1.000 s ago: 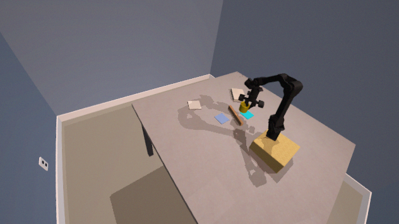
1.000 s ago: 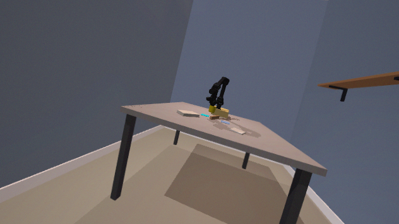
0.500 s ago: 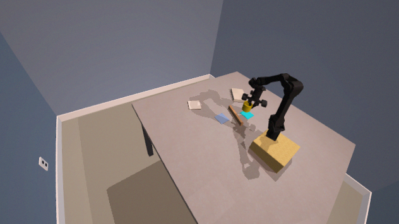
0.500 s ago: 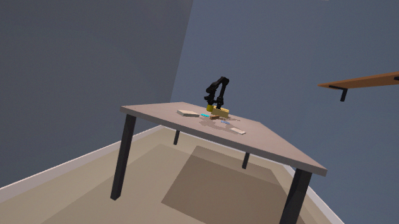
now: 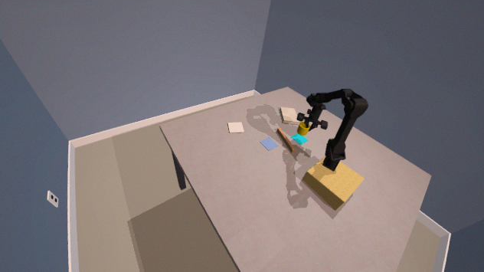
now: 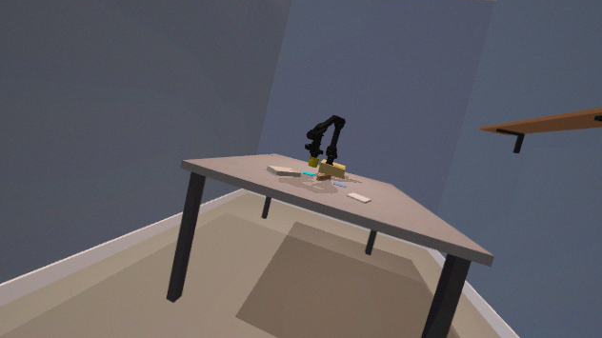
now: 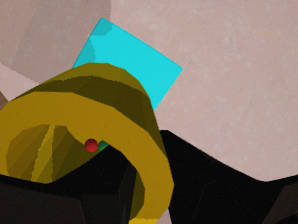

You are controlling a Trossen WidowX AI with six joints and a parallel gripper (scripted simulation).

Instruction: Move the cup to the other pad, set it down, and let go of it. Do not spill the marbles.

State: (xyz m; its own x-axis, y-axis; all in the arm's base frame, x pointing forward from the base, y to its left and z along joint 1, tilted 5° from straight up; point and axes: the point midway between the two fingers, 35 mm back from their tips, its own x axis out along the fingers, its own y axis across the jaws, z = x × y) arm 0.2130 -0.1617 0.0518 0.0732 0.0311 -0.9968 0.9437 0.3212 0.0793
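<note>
My gripper tip is 10 cm above the teal pad and 2 cm short of it. Round my gripper tip: wooden bar (10 cm to the left, 9 cm below, 8 cm ahead); then yellow cup (2 cm ahead, 1 cm to the left); then light blue pad (21 cm to the left, 14 cm ahead, 10 cm below).
</note>
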